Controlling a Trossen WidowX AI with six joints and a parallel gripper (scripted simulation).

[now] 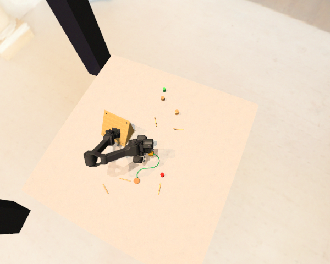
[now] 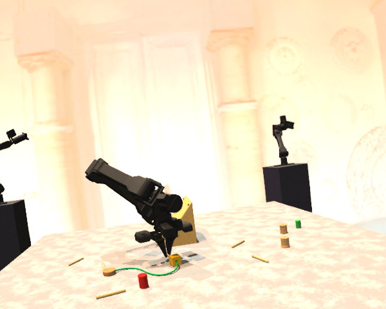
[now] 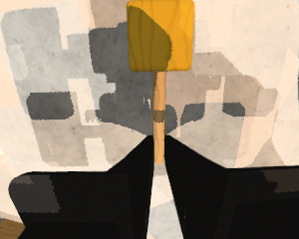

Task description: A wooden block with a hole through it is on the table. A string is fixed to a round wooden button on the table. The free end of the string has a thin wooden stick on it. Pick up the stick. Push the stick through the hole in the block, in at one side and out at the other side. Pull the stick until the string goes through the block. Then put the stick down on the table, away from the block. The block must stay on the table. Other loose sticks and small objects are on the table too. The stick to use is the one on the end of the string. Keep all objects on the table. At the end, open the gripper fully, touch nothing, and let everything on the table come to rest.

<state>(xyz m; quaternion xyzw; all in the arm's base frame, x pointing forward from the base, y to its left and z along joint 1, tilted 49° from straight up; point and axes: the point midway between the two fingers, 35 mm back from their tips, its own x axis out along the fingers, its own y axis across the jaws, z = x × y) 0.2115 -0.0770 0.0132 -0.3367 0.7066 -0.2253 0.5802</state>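
Right now the yellow block is 60 mm ahead of my gripper tip, 10 mm to the left of it and 10 mm above it. From my gripper tip the other things lie so: red cylinder: 190 mm ahead, 100 mm to the right, 10 mm above; round wooden button: 190 mm to the right, 40 mm ahead; thin wooden stick: 40 mm ahead, 10 mm to the left, 10 mm above.
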